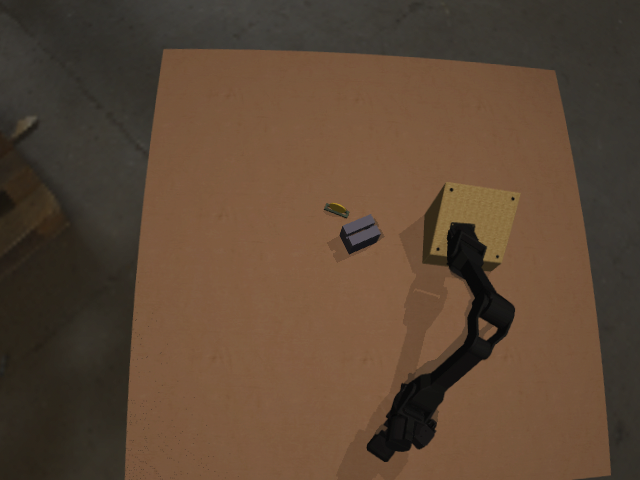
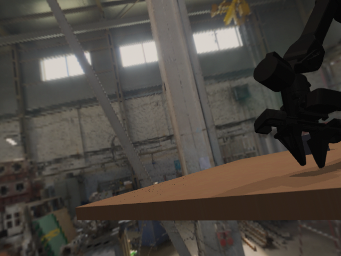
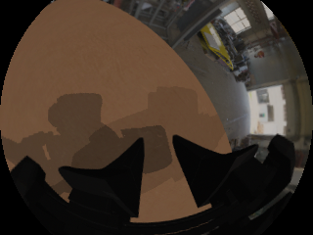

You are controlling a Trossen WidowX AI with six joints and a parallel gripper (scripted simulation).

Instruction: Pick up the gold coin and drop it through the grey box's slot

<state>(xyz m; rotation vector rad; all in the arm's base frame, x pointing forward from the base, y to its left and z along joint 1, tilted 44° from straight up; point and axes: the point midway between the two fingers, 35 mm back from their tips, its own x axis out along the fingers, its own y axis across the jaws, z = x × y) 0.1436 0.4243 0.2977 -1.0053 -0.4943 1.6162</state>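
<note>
My gripper tip is 180 mm short of the coin, 610 mm to the left of it and 10 mm below it.
</note>
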